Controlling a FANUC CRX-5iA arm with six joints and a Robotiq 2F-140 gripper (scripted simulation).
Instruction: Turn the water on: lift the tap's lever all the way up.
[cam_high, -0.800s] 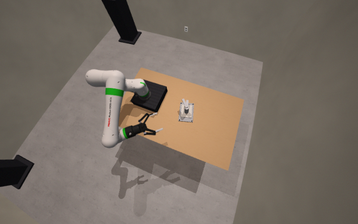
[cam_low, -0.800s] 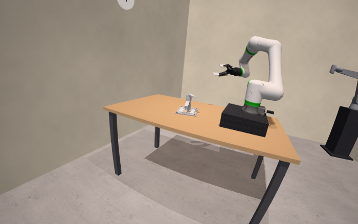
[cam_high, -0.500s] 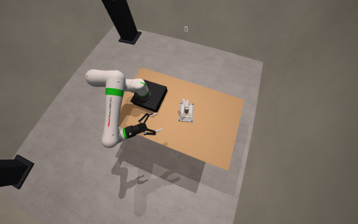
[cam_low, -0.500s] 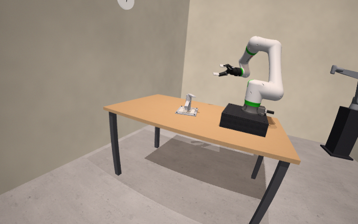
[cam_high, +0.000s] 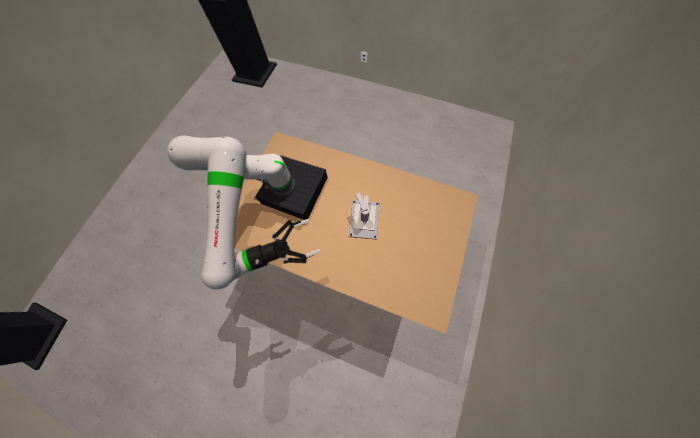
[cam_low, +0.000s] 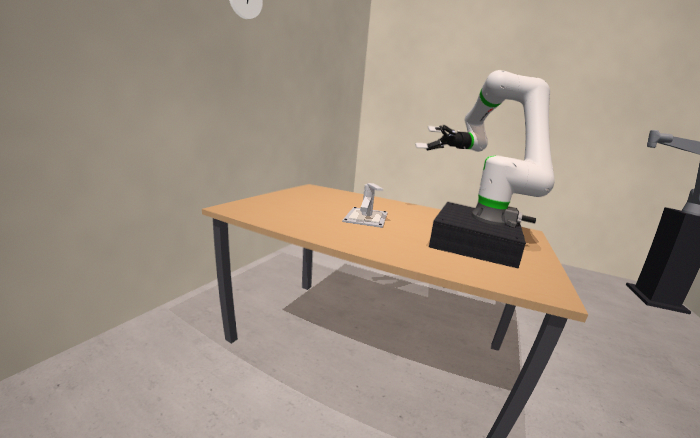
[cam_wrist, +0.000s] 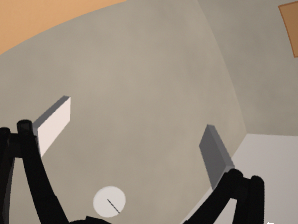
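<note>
The tap lever lies 13 cm ahead of my hand, 32 cm to the left of it and 23 cm below it.
</note>
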